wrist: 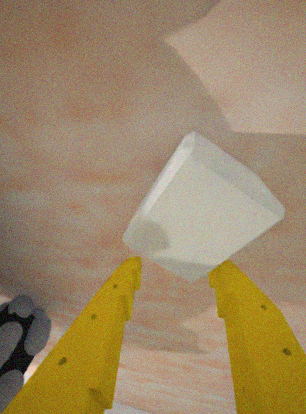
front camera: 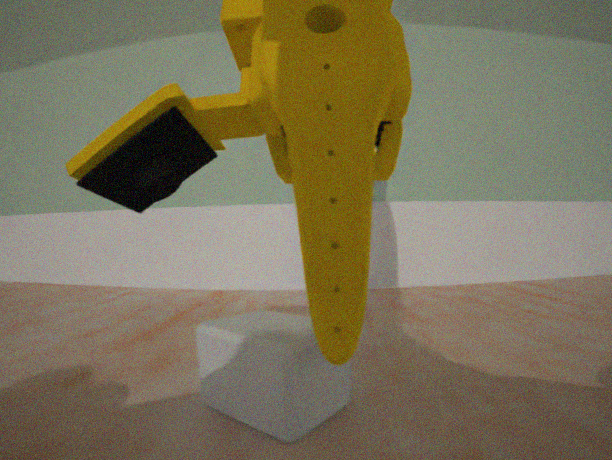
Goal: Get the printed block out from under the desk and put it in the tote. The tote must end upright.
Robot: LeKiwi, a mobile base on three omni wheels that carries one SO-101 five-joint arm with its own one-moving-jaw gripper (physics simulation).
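Places are measured from the arm's base along level axes (x ahead, y left, z up), in millimetres.
Where they show: end effector, tool point: [wrist: 140, 269] [front camera: 338, 344].
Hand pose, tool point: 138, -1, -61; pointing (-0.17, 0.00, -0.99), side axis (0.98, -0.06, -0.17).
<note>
After its pixels a point has its place, as x, y, z.
The printed block [front camera: 280, 385] {134, 14, -71} [wrist: 210, 205] {161, 29, -61}, pale grey-white with bevelled edges, rests on the wood-patterned floor, turned so that one corner points towards the front camera. My gripper [front camera: 339, 356] [wrist: 179, 264] is open and empty. In the wrist view both jaws show with a V-shaped gap between them, and the block lies past the tips, its near corner showing in the gap. In the front camera view one jaw tip overlaps the block's upper right part and hides it. The other jaw is hidden there. The tote and the desk cannot be made out in either view.
The wood-patterned floor [front camera: 75, 330] {230, 154, -89} [wrist: 65, 135] {102, 44, -89} carries broad shadows around the block. A pale strip [front camera: 125, 245] {417, 228, -42} crosses behind it, with a grey-green wall [front camera: 480, 120] {429, -184, 95} above. Part of a wheel [wrist: 35, 332] with grey rollers shows at the left edge of the wrist view.
</note>
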